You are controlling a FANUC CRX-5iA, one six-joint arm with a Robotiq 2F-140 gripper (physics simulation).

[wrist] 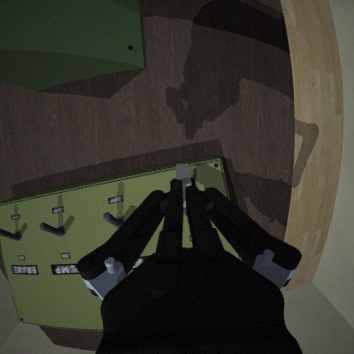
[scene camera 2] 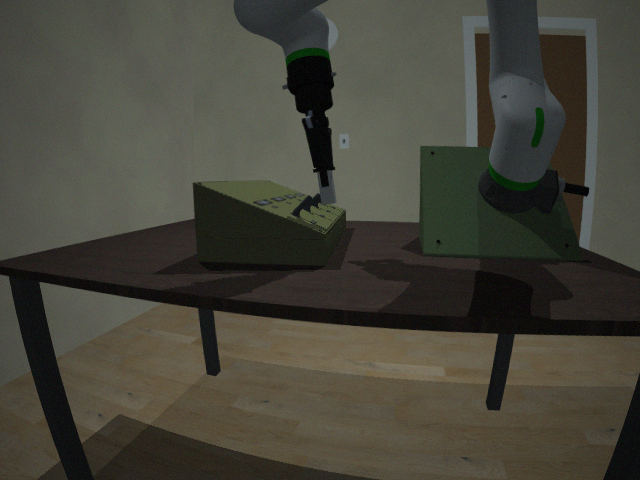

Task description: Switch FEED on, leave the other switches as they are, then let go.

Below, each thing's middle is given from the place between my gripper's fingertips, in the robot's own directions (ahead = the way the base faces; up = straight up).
Now: hand 17 cm short of the sloped switch panel (scene camera 2: 254, 222), 14 cm to the left of it and 3 cm above it.
